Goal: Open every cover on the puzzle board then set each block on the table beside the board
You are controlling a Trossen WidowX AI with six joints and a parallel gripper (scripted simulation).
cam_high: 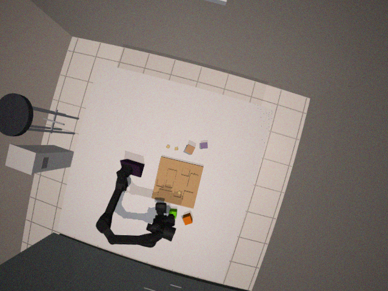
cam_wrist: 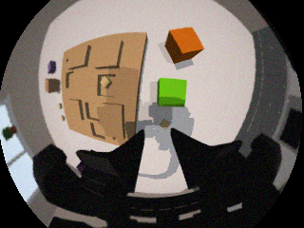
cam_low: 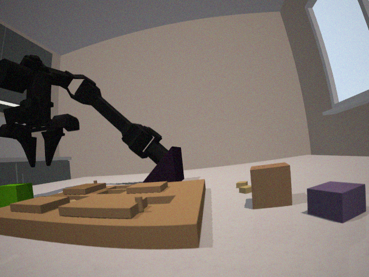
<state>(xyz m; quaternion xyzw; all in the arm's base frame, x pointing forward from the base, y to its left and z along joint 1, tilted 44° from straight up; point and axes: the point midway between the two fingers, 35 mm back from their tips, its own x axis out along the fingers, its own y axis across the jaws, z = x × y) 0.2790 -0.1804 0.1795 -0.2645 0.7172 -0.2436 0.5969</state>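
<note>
Right now my gripper tip is 6 cm short of the tan puzzle board, 17 cm to the right of it and 6 cm above it. Also, from my gripper tip: orange block (16 cm ahead, 5 cm to the right, 5 cm below); then brown block (12 cm ahead, 43 cm to the left, 5 cm below); then green block (6 cm ahead, 3 cm to the right, 6 cm below).
</note>
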